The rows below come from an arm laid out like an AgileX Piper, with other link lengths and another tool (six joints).
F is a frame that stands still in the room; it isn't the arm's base.
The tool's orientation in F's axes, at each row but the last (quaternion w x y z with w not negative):
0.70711 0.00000 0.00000 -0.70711
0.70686 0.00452 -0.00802 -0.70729
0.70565 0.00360 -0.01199 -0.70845
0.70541 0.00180 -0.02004 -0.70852
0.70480 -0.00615 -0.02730 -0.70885
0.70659 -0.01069 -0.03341 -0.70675
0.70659 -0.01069 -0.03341 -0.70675
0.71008 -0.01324 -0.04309 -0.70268
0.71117 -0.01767 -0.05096 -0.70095
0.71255 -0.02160 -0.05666 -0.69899
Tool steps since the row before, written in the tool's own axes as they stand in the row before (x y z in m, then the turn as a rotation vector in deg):
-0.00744 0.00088 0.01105 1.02 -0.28 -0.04
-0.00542 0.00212 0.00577 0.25 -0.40 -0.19
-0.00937 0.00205 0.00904 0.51 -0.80 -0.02
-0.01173 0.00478 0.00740 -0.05 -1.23 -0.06
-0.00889 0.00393 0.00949 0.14 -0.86 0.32
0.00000 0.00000 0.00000 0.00 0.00 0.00
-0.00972 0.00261 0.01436 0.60 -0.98 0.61
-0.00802 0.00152 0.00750 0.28 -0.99 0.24
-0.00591 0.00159 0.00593 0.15 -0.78 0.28
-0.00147 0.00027 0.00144 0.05 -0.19 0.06
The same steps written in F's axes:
0.00088 0.00744 0.01105 -0.28 -1.02 -0.04
0.00202 0.00545 0.00578 -0.40 -0.25 -0.20
0.00189 0.00947 0.00897 -0.80 -0.51 -0.03
0.00461 0.01190 0.00724 -1.23 0.05 -0.10
0.00370 0.00931 0.00917 -0.87 -0.12 0.30
0.00000 0.00000 0.00000 0.00 0.00 0.00
0.00216 0.01060 0.01380 -1.00 -0.56 0.61
0.00113 0.00861 0.00689 -1.00 -0.27 0.22
0.00123 0.00648 0.00539 -0.79 -0.14 0.26
0.00017 0.00163 0.00128 -0.19 -0.05 0.06

